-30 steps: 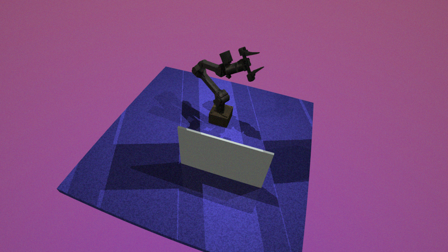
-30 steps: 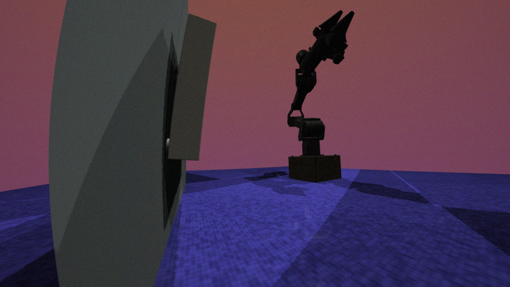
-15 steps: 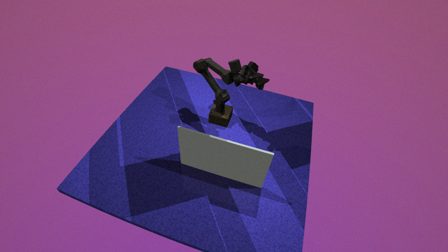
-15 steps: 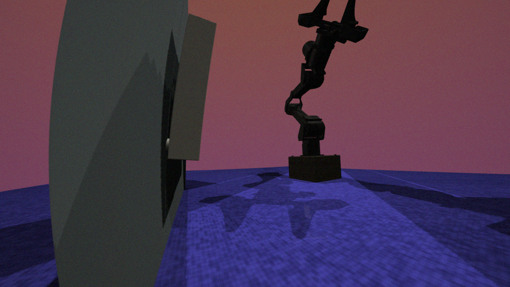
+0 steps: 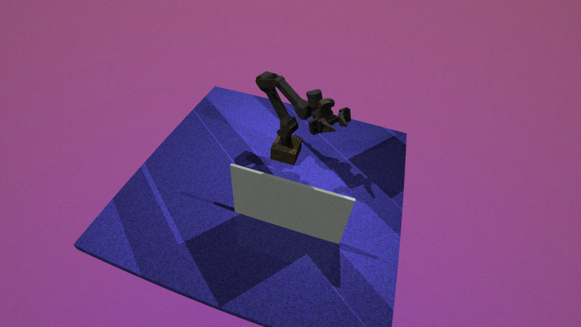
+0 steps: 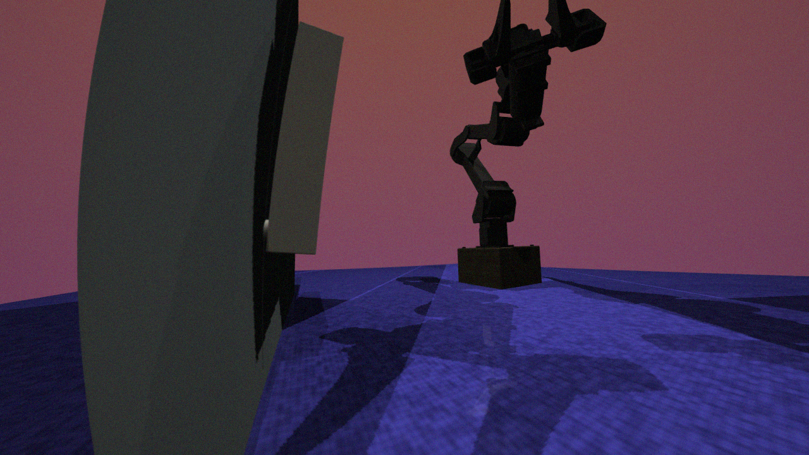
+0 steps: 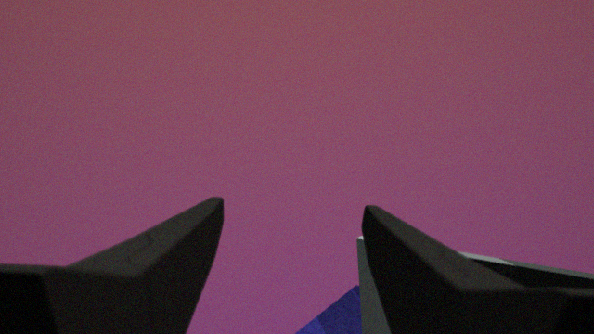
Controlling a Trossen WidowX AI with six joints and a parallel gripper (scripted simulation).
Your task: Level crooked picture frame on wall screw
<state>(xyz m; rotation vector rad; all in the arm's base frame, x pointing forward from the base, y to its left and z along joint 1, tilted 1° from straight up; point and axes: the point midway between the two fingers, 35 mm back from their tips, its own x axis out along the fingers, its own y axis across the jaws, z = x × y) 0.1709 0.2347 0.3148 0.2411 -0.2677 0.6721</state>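
Now: gripper tip 25 cm above the beige picture frame, 23 cm short of it and 12 cm to the left of it. Round my gripper tip: grey wall panel: 25 cm below, 24 cm ahead, 13 cm to the right.
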